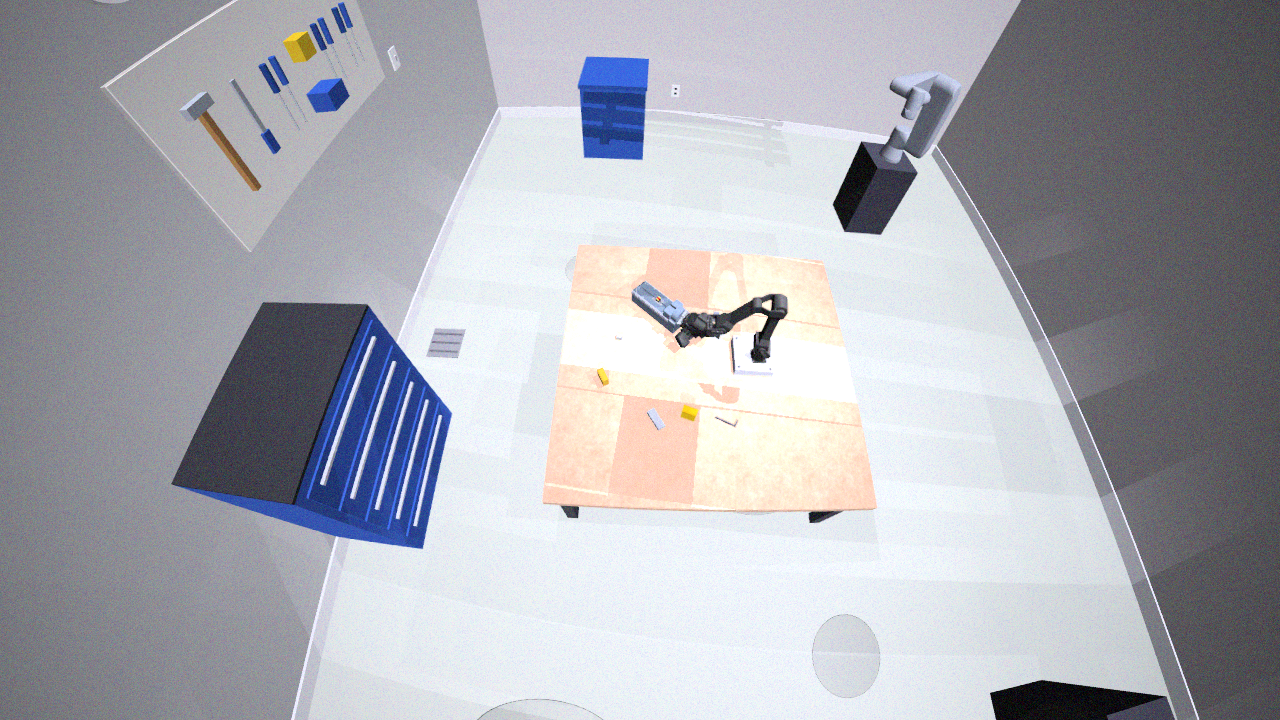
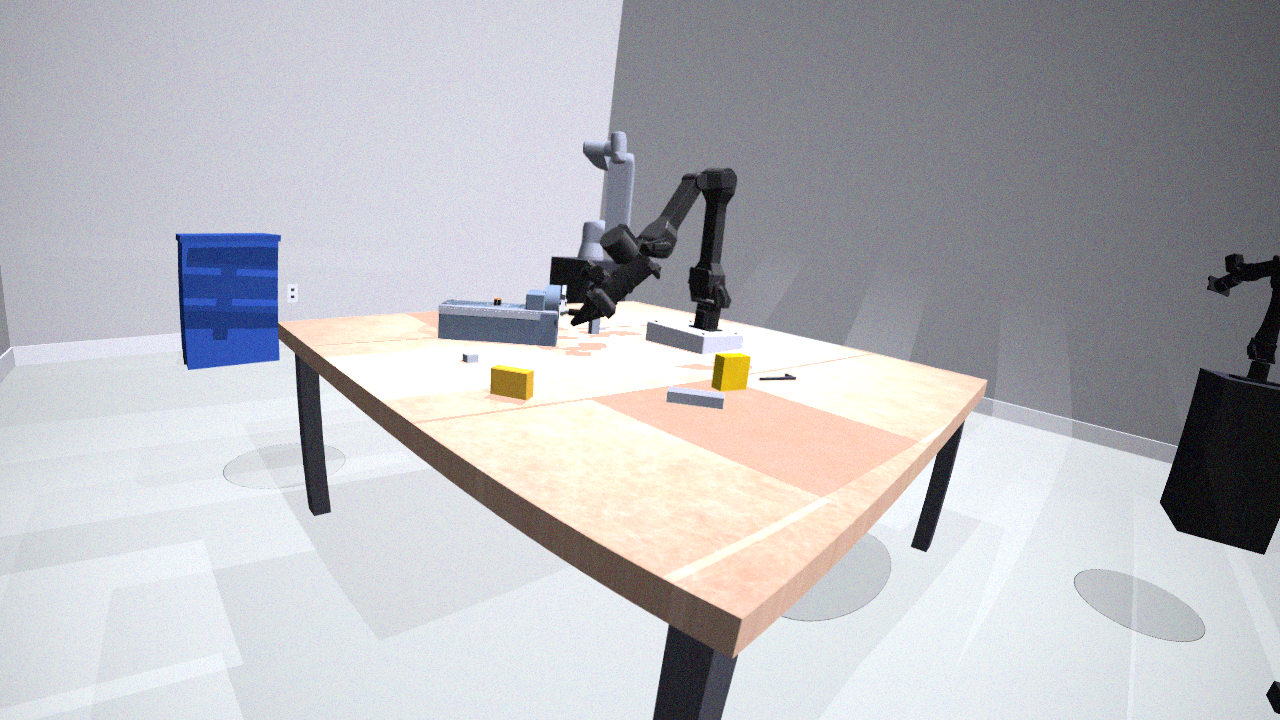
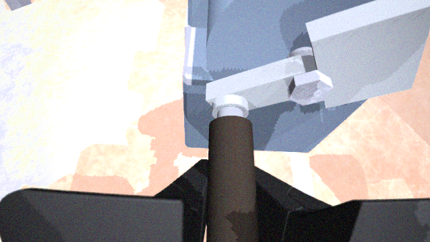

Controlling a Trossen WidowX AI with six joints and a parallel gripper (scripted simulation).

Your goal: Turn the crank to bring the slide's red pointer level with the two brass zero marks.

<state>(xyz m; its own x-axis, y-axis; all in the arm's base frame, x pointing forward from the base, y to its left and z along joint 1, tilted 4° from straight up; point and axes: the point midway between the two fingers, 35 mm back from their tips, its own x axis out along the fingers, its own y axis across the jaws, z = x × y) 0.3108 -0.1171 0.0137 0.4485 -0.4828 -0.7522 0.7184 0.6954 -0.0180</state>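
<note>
My gripper tip is 1 cm past the crank, 1 cm to the left of it and 3 cm below it. From my gripper tip the other things lie so: red pointer (10 cm ahead, 14 cm to the right, 3 cm above); then grey cube (27 cm ahead, 1 cm to the left, 4 cm below); then dark brown handle (1 cm behind, 1 cm to the left, 3 cm above).
</note>
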